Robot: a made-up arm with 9 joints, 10 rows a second.
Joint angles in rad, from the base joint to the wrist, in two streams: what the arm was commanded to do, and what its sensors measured. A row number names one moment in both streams.
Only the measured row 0 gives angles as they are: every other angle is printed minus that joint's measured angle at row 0.
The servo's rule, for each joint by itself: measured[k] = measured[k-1] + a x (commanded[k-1-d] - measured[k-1]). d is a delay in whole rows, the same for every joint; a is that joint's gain. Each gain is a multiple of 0.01, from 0.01 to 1. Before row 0 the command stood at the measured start. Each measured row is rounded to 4 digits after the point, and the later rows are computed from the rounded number. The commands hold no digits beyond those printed.
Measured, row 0:
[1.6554 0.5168 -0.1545 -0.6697 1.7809 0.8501 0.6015 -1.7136 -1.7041]
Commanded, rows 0 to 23:
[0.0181 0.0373 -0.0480 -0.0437 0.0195 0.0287 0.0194 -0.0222 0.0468]
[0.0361 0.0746 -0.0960 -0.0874 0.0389 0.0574 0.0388 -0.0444 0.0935]
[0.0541 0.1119 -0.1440 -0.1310 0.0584 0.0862 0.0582 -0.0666 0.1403]
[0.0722 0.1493 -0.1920 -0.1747 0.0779 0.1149 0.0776 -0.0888 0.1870]
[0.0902 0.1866 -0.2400 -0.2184 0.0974 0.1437 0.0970 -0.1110 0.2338]
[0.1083 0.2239 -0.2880 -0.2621 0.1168 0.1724 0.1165 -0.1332 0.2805]
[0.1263 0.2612 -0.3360 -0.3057 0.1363 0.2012 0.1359 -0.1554 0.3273]
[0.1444 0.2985 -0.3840 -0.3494 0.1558 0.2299 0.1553 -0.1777 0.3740]
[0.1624 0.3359 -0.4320 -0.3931 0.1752 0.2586 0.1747 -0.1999 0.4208]
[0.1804 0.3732 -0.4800 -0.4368 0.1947 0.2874 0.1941 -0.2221 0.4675]
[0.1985 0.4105 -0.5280 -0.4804 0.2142 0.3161 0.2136 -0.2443 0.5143]
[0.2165 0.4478 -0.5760 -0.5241 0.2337 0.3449 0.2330 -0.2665 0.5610]
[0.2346 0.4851 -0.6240 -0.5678 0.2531 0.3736 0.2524 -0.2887 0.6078]
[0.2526 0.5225 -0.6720 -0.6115 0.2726 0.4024 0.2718 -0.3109 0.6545]
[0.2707 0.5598 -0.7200 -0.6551 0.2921 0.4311 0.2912 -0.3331 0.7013]
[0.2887 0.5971 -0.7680 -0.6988 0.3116 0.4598 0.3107 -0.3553 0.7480]
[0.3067 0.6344 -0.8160 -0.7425 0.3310 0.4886 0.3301 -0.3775 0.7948]
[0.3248 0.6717 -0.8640 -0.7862 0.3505 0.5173 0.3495 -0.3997 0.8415]
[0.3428 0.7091 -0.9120 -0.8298 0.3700 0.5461 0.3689 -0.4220 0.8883]
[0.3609 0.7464 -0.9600 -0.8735 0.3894 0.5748 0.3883 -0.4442 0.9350]
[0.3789 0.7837 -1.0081 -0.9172 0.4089 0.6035 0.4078 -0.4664 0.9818]
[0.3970 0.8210 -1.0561 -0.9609 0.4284 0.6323 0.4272 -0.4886 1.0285]
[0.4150 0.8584 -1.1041 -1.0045 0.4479 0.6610 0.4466 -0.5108 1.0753]
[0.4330 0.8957 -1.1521 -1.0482 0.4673 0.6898 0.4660 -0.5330 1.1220]
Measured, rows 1 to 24:
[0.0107 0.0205 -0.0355 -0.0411 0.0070 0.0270 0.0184 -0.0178 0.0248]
[0.0257 0.0503 -0.0803 -0.0846 0.0185 0.0556 0.0378 -0.0391 0.0612]
[0.0425 0.0842 -0.1274 -0.1282 0.0329 0.0844 0.0572 -0.0611 0.1031]
[0.0600 0.1200 -0.1752 -0.1719 0.0491 0.1131 0.0766 -0.0833 0.1476]
[0.0778 0.1566 -0.2232 -0.2156 0.0665 0.1419 0.0960 -0.1055 0.1933]
[0.0958 0.1936 -0.2712 -0.2593 0.0846 0.1706 0.1155 -0.1277 0.2395]
[0.1138 0.2308 -0.3192 -0.3029 0.1032 0.1994 0.1349 -0.1499 0.2860]
[0.1319 0.2680 -0.3672 -0.3466 0.1221 0.2281 0.1543 -0.1721 0.3326]
[0.1499 0.3053 -0.4152 -0.3903 0.1412 0.2568 0.1737 -0.1943 0.3793]
[0.1679 0.3426 -0.4632 -0.4340 0.1605 0.2856 0.1931 -0.2165 0.4260]
[0.1860 0.3799 -0.5112 -0.4776 0.1798 0.3143 0.2126 -0.2387 0.4728]
[0.2040 0.4172 -0.5592 -0.5213 0.1992 0.3431 0.2320 -0.2609 0.5195]
[0.2221 0.4545 -0.6072 -0.5650 0.2186 0.3718 0.2514 -0.2831 0.5663]
[0.2401 0.4919 -0.6552 -0.6087 0.2380 0.4006 0.2708 -0.3053 0.6130]
[0.2582 0.5292 -0.7032 -0.6523 0.2575 0.4293 0.2902 -0.3275 0.6598]
[0.2762 0.5665 -0.7512 -0.6960 0.2770 0.4580 0.3097 -0.3497 0.7065]
[0.2942 0.6038 -0.7992 -0.7397 0.2964 0.4868 0.3291 -0.3719 0.7533]
[0.3123 0.6411 -0.8472 -0.7834 0.3159 0.5155 0.3485 -0.3941 0.8000]
[0.3303 0.6785 -0.8952 -0.8270 0.3354 0.5443 0.3679 -0.4164 0.8468]
[0.3484 0.7158 -0.9432 -0.8707 0.3548 0.5730 0.3873 -0.4386 0.8935]
[0.3664 0.7531 -0.9912 -0.9144 0.3743 0.6017 0.4068 -0.4608 0.9403]
[0.3845 0.7904 -1.0392 -0.9581 0.3938 0.6305 0.4262 -0.4830 0.9870]
[0.4025 0.8278 -1.0872 -1.0017 0.4133 0.6592 0.4456 -0.5052 1.0338]
[0.4205 0.8651 -1.1352 -1.0454 0.4327 0.6880 0.4650 -0.5274 1.0805]
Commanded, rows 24 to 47:
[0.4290 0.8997 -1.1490 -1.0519 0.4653 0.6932 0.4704 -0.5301 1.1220]
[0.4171 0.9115 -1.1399 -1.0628 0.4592 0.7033 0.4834 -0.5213 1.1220]
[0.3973 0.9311 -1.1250 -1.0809 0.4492 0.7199 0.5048 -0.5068 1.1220]
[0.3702 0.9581 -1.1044 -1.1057 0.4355 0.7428 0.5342 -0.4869 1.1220]
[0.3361 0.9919 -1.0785 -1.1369 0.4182 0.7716 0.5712 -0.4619 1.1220]
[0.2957 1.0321 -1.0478 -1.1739 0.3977 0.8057 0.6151 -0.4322 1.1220]
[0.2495 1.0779 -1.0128 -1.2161 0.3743 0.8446 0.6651 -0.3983 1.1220]
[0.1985 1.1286 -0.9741 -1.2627 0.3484 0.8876 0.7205 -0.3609 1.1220]
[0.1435 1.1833 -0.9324 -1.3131 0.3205 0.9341 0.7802 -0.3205 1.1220]
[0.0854 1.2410 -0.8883 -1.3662 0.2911 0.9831 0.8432 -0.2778 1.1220]
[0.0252 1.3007 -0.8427 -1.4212 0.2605 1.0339 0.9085 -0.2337 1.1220]
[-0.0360 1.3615 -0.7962 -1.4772 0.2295 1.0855 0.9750 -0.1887 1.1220]
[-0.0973 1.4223 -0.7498 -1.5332 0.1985 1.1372 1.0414 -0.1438 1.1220]
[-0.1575 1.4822 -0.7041 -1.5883 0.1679 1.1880 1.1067 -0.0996 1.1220]
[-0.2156 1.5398 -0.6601 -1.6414 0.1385 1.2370 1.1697 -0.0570 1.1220]
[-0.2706 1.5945 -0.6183 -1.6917 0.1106 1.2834 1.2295 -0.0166 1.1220]
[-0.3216 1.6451 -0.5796 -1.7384 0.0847 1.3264 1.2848 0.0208 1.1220]
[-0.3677 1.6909 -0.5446 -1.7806 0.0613 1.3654 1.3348 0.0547 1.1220]
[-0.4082 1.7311 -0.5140 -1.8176 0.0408 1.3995 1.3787 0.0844 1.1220]
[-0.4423 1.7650 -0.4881 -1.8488 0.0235 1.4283 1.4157 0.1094 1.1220]
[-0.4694 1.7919 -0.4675 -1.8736 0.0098 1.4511 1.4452 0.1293 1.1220]
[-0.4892 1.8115 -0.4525 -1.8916 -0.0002 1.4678 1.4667 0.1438 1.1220]
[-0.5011 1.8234 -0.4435 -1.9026 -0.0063 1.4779 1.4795 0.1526 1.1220]
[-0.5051 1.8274 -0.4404 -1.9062 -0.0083 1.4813 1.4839 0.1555 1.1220]
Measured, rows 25 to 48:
[0.4255 0.8841 -1.1454 -1.0515 0.4444 0.6929 0.4701 -0.5296 1.1025]
[0.4205 0.8992 -1.1413 -1.0621 0.4497 0.7027 0.4827 -0.5230 1.1128]
[0.4068 0.9167 -1.1292 -1.0798 0.4495 0.7189 0.5037 -0.5100 1.1177]
[0.3852 0.9395 -1.1108 -1.1041 0.4445 0.7414 0.5327 -0.4915 1.1200]
[0.3562 0.9683 -1.0869 -1.1349 0.4350 0.7698 0.5693 -0.4678 1.1211]
[0.3205 1.0034 -1.0580 -1.1716 0.4216 0.8035 0.6128 -0.4393 1.1216]
[0.2786 1.0444 -1.0246 -1.2134 0.4046 0.8421 0.6625 -0.4065 1.1218]
[0.2313 1.0907 -0.9872 -1.2597 0.3844 0.8849 0.7176 -0.3700 1.1219]
[0.1795 1.1416 -0.9466 -1.3099 0.3614 0.9311 0.7771 -0.3304 1.1220]
[0.1240 1.1963 -0.9035 -1.3628 0.3361 0.9800 0.8399 -0.2883 1.1220]
[0.0657 1.2537 -0.8585 -1.4177 0.3089 1.0307 0.9051 -0.2446 1.1220]
[0.0057 1.3130 -0.8124 -1.4736 0.2803 1.0822 0.9715 -0.1999 1.1220]
[-0.0551 1.3731 -0.7661 -1.5296 0.2509 1.1339 1.0379 -0.1550 1.1220]
[-0.1155 1.4331 -0.7202 -1.5848 0.2210 1.1848 1.1033 -0.1107 1.1220]
[-0.1746 1.4918 -0.6757 -1.6380 0.1913 1.2339 1.1664 -0.0677 1.1220]
[-0.2312 1.5483 -0.6332 -1.6885 0.1622 1.2804 1.2263 -0.0268 1.1220]
[-0.2845 1.6015 -0.5935 -1.7354 0.1343 1.3236 1.2819 0.0113 1.1220]
[-0.3336 1.6507 -0.5573 -1.7779 0.1080 1.3629 1.3322 0.0460 1.1220]
[-0.3776 1.6949 -0.5253 -1.8152 0.0838 1.3973 1.3764 0.0767 1.1220]
[-0.4158 1.7335 -0.4978 -1.8468 0.0621 1.4264 1.4137 0.1029 1.1220]
[-0.4474 1.7656 -0.4754 -1.8720 0.0433 1.4496 1.4436 0.1240 1.1220]
[-0.4721 1.7908 -0.4585 -1.8904 0.0276 1.4667 1.4655 0.1398 1.1220]
[-0.4892 1.8087 -0.4474 -1.9019 0.0154 1.4772 1.4788 0.1500 1.1220]
[-0.4986 1.8190 -0.4422 -1.9059 0.0069 1.4811 1.4836 0.1544 1.1220]

